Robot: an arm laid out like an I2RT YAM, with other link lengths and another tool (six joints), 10 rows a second.
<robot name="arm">
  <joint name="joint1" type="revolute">
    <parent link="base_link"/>
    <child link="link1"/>
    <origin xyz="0 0 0.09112"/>
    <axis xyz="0 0 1"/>
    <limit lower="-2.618" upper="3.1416"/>
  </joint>
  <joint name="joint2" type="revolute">
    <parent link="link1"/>
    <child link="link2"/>
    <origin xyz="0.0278 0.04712 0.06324"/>
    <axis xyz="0 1 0"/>
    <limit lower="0" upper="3.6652"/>
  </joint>
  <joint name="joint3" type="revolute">
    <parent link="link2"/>
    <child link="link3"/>
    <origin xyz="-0.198 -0.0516 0"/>
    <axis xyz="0 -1 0"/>
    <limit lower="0" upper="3.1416"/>
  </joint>
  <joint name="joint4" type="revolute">
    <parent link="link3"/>
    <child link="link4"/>
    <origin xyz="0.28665 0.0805 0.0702"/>
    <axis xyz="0 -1 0"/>
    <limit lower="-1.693" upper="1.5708"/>
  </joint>
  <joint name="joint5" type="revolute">
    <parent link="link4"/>
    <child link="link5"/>
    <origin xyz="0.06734 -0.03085 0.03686"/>
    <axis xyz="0 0 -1"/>
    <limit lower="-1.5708" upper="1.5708"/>
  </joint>
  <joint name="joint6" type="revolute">
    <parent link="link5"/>
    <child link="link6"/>
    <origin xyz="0.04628 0 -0.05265"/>
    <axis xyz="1 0 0"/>
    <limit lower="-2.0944" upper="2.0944"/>
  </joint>
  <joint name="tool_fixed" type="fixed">
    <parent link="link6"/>
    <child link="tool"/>
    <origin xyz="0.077 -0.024 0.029" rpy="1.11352 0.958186 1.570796"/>
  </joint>
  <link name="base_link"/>
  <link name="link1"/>
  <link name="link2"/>
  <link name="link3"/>
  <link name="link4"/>
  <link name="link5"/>
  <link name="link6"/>
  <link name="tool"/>
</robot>
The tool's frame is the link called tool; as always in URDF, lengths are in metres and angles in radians.
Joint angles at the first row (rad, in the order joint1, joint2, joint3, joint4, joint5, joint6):
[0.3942 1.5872 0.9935 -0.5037 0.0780 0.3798]
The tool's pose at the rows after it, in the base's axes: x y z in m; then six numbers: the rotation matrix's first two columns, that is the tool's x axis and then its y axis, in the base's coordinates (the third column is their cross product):
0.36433, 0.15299, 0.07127, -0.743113, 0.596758, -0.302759, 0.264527, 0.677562, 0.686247
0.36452, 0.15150, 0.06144, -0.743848, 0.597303, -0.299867, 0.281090, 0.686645, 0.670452
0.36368, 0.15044, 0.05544, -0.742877, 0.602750, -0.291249, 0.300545, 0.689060, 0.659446
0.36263, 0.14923, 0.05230, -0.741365, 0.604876, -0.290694, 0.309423, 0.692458, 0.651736
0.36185, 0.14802, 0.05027, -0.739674, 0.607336, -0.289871, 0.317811, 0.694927, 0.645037
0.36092, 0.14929, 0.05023, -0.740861, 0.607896, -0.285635, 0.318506, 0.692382, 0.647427
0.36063, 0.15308, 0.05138, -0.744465, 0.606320, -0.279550, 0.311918, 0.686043, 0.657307
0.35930, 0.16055, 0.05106, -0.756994, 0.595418, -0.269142, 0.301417, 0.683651, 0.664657
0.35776, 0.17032, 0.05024, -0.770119, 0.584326, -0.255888, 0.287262, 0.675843, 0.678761
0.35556, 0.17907, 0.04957, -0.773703, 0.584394, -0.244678, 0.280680, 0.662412, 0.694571
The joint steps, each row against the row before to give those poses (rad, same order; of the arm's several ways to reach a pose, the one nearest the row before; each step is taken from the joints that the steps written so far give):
[-0.0004 0.0401 0.0000 0.0182 0.0090 0.0038]
[-0.0003 0.0357 0.0065 0.0069 0.0108 0.0027]
[0.0003 0.0234 0.0086 -0.0062 0.0050 0.0098]
[0.0004 0.0086 -0.0004 -0.0011 0.0067 0.0041]
[-0.0002 0.0065 0.0012 -0.0038 0.0055 0.0039]
[0.0029 -0.0015 -0.0009 -0.0014 -0.0037 0.0037]
[0.0061 -0.0032 0.0008 0.0032 -0.0107 0.0033]
[0.0147 0.0060 0.0072 0.0002 -0.0137 0.0010]
[0.0184 0.0071 0.0057 0.0089 -0.0194 0.0045]
[0.0191 0.0034 0.0009 0.0134 -0.0130 0.0186]

